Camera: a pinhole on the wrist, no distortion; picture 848 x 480 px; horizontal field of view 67.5 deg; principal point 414.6 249.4 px. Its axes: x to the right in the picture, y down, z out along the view. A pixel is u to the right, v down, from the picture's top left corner.
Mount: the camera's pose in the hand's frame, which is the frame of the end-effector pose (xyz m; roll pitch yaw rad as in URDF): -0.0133 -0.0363 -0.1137 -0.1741 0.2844 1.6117
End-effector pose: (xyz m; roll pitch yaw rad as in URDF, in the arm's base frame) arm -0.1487 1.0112 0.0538 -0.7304 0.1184 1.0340
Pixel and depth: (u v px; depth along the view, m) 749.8 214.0 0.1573
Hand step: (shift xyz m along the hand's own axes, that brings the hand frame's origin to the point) -0.0369 0.0865 0.0131
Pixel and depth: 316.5 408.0 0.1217
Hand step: -0.0649 -0.0243 0.0016
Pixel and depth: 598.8 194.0 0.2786
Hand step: -0.0440 0.1184 0.1310
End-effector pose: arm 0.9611 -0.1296 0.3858 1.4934 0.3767 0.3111
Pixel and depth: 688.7 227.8 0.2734
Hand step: -0.0592 0.1513 0.1132
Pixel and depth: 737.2 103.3 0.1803
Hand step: -0.0094 0.1038 0.0379
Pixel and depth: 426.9 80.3 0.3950
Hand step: 0.0169 0.0867 0.2751
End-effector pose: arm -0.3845 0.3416 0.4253 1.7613 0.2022 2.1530
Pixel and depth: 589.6 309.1 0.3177
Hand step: -0.1047 0.1305 0.1571
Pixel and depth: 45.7 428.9 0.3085
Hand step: -0.1488 -0.1331 0.2137
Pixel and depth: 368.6 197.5 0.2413
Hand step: -0.0377 0.0136 0.1226
